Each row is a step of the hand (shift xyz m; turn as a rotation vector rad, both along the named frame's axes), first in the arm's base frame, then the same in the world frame.
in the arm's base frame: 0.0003 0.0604 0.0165 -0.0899 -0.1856 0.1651
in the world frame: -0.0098 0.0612 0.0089 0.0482 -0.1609 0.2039
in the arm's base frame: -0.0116 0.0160 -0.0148 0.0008 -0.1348 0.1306
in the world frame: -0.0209 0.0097 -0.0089 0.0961 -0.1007 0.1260
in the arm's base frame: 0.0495 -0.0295 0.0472 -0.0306 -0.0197 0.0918
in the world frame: 0.0712 -0.0077 0.0204 0.0195 -0.0057 0.0966
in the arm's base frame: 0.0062 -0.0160 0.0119 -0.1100 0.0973 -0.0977
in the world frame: 0.0150 -0.0114 0.0089 -0.1642 0.0489 -0.0418
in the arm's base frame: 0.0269 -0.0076 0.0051 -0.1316 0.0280 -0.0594
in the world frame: 0.0274 -0.0005 -0.0077 -0.1462 -0.0137 0.0082
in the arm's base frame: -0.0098 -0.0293 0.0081 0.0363 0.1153 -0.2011
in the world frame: 0.0035 -0.0283 0.0144 -0.0895 0.0749 -0.2036
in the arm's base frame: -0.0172 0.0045 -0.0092 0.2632 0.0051 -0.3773
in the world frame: -0.0200 -0.0013 -0.0003 0.0590 -0.0199 -0.4558
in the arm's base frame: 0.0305 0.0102 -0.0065 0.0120 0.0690 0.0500
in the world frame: 0.0203 0.0148 -0.0211 0.0123 0.0790 0.0318
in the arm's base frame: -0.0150 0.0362 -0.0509 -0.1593 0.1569 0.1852
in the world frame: -0.0453 0.0205 -0.0406 -0.1002 0.1555 0.2238
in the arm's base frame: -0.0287 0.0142 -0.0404 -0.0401 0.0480 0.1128
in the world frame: -0.0461 -0.0011 -0.0230 0.0012 0.0613 0.1135
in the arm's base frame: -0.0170 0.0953 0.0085 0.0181 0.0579 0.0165
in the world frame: -0.0380 0.0891 0.0070 0.0061 0.0626 0.0006
